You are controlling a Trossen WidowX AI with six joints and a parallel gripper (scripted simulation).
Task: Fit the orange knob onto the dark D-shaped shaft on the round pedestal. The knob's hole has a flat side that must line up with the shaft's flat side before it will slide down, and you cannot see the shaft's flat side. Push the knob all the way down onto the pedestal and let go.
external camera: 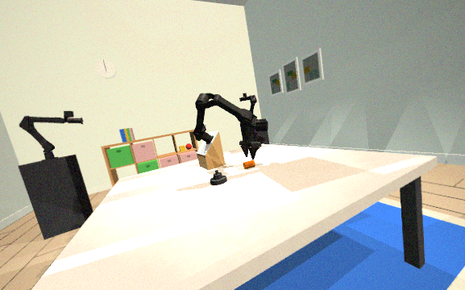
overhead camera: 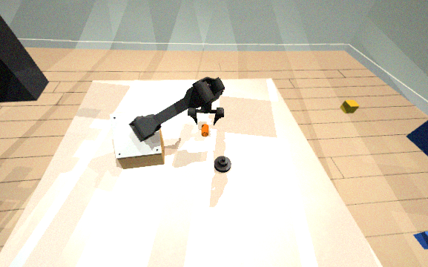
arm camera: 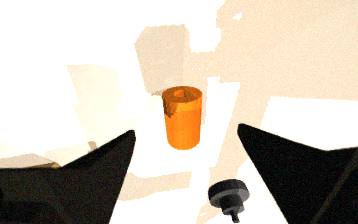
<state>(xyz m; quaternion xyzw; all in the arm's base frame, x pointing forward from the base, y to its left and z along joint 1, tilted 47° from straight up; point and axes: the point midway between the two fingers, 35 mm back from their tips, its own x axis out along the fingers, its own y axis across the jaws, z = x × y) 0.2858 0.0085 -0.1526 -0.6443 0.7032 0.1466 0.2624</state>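
Now: the orange knob 40 mm below my gripper tip and 10 mm to the right of it. Also, from my gripper tip: dark round pedestal 230 mm to the right, 50 mm ahead, 20 mm below.
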